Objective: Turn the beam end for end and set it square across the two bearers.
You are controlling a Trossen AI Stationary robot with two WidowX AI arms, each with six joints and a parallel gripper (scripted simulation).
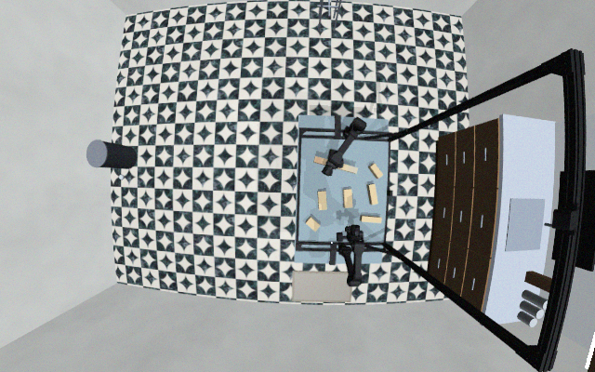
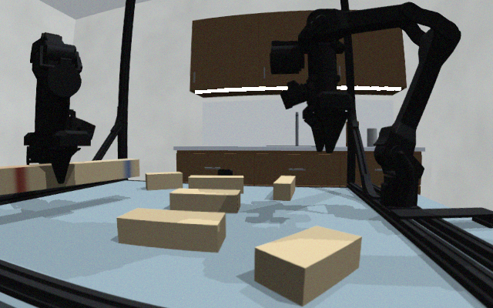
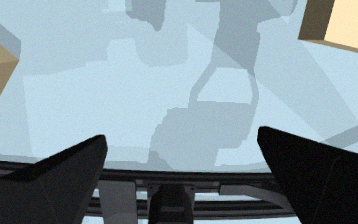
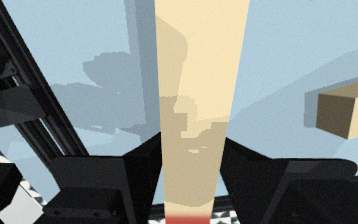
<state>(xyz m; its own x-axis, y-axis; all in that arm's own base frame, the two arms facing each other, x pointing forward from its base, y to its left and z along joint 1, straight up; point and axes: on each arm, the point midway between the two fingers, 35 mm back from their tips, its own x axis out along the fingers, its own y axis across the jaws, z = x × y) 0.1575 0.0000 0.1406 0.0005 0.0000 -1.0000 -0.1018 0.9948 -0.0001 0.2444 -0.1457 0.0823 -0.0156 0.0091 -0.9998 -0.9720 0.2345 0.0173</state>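
The beam is 50 mm behind my right hand, 20 mm below it and 10 mm to the left of it.
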